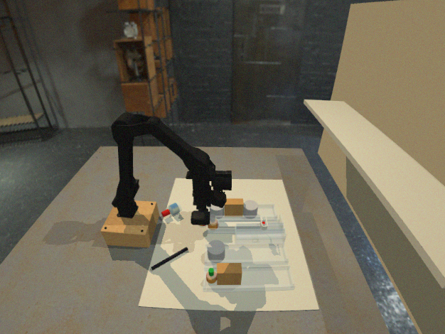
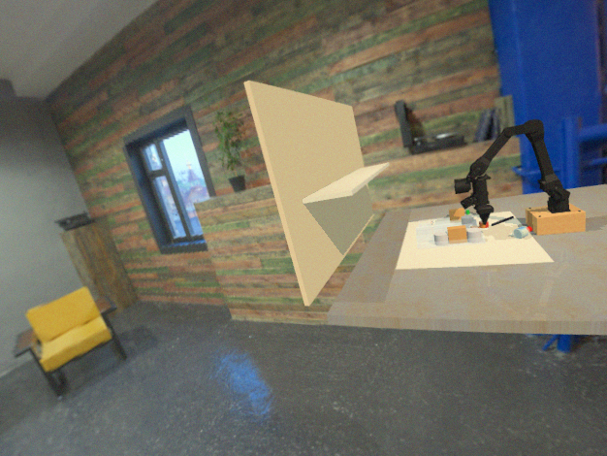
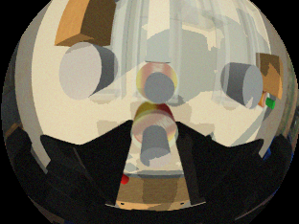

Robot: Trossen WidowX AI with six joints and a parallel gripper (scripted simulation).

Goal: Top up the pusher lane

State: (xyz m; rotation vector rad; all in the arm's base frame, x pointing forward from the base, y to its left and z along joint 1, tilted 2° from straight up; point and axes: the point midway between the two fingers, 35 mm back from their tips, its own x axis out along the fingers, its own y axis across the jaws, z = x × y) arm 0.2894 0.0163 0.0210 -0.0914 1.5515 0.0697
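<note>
Now: gripper tip 19 cm short of the clear sprung lane, 3 cm above it and 1 cm to the left of it. From my gripper tip the other things lie so: pusher plate: 15 cm ahead, 2 cm to the right; then black stick: 15 cm to the right, 9 cm behind, 5 cm below; then red mark: 23 cm ahead, 2 cm to the right, 2 cm above.
</note>
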